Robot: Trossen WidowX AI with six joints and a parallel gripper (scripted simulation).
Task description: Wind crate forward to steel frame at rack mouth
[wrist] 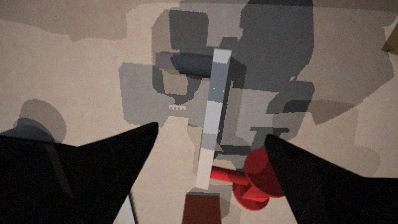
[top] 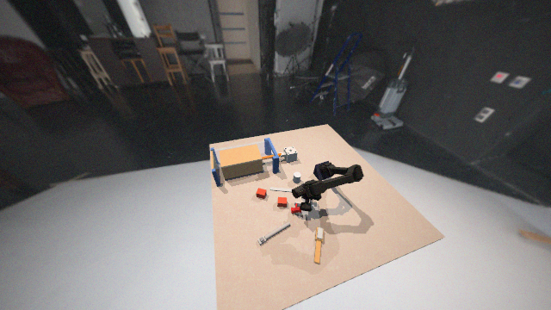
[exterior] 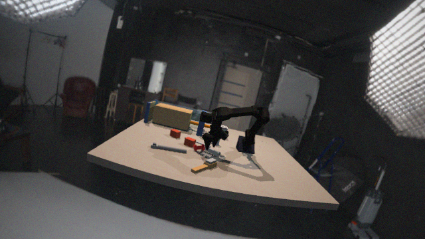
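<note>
Right now the winch handle is 1 cm below my gripper tip and 1 cm ahead of it. The rest, counted from my gripper tip: red knob: 6 cm ahead; thin grey rod: 18 cm to the right, 5 cm ahead, 3 cm below; orange-handled brush: 23 cm to the left, 6 cm ahead, 1 cm below.
</note>
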